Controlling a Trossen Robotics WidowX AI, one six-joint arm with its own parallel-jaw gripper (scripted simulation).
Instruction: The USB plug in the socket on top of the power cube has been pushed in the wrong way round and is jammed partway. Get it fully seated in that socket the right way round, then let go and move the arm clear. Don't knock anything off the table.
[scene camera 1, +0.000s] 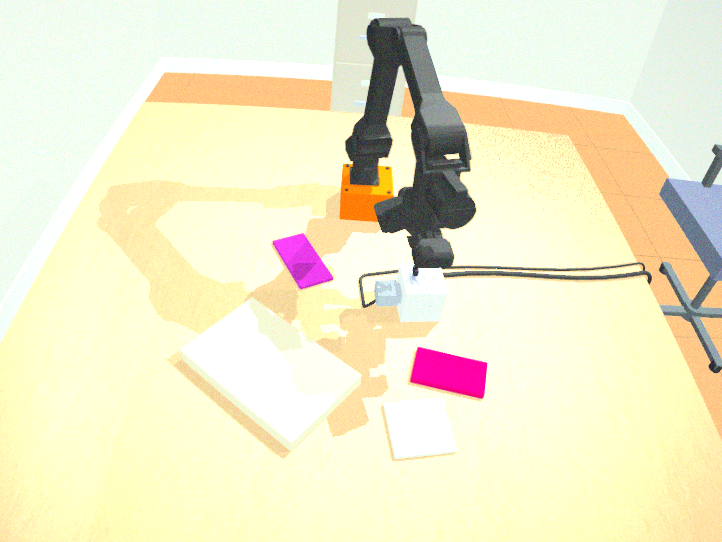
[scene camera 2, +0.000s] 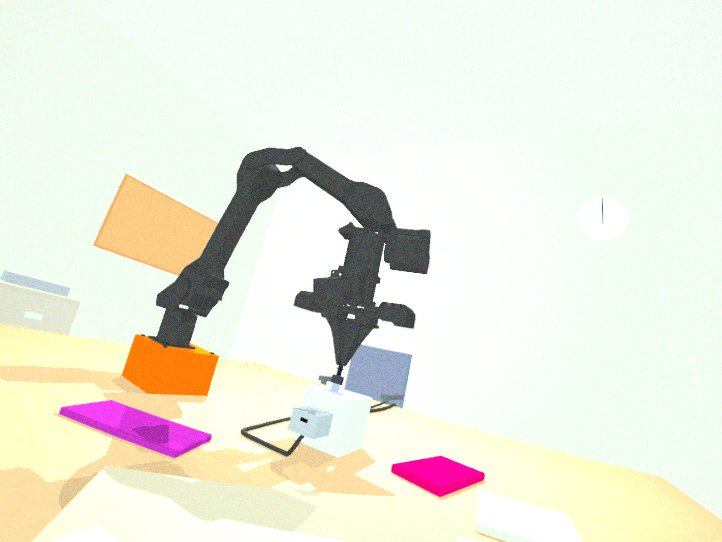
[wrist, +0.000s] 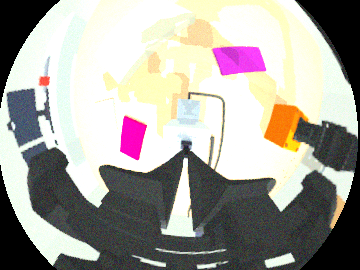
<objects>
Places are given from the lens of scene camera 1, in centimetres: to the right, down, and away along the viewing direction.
my gripper (scene camera 1: 418, 262): 10, -2, 98
magenta slab (scene camera 1: 432, 368): 12, 17, 95
</objects>
